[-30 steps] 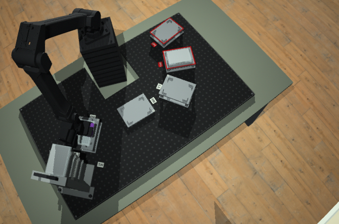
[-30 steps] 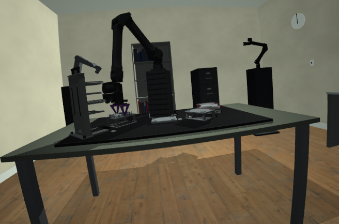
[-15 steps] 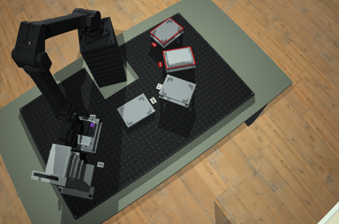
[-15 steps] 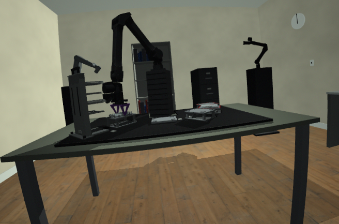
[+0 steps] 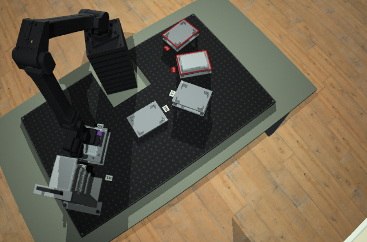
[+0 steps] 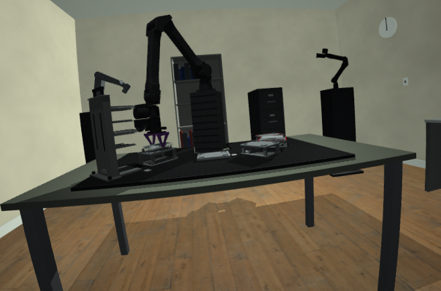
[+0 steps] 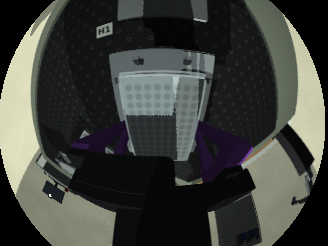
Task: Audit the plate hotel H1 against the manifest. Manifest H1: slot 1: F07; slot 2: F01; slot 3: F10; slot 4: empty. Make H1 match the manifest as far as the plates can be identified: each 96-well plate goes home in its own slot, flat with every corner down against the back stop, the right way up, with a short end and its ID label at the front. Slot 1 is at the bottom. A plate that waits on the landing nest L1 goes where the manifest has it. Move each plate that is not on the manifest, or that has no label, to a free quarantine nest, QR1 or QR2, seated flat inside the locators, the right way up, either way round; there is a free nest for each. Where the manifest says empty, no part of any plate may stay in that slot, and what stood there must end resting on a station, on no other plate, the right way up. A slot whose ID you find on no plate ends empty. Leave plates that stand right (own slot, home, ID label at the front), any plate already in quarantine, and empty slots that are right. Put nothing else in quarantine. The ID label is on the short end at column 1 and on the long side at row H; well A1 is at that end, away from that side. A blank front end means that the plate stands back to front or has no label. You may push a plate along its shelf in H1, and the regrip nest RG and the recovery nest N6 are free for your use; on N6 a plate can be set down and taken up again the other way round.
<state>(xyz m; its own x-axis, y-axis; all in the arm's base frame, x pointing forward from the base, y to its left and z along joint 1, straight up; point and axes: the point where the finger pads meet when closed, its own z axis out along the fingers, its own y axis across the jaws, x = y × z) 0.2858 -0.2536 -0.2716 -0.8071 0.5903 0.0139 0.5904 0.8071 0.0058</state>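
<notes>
Now: the regrip nest RG 30 mm below my hand. Round my hand: plate hotel H1: 220 mm ahead, 160 mm to the right, 80 mm above; recovery nest N6: 280 mm to the left, 80 mm below; grey 96-well plate: 200 mm above, 150 mm ahead, 110 mm to the right.
</notes>
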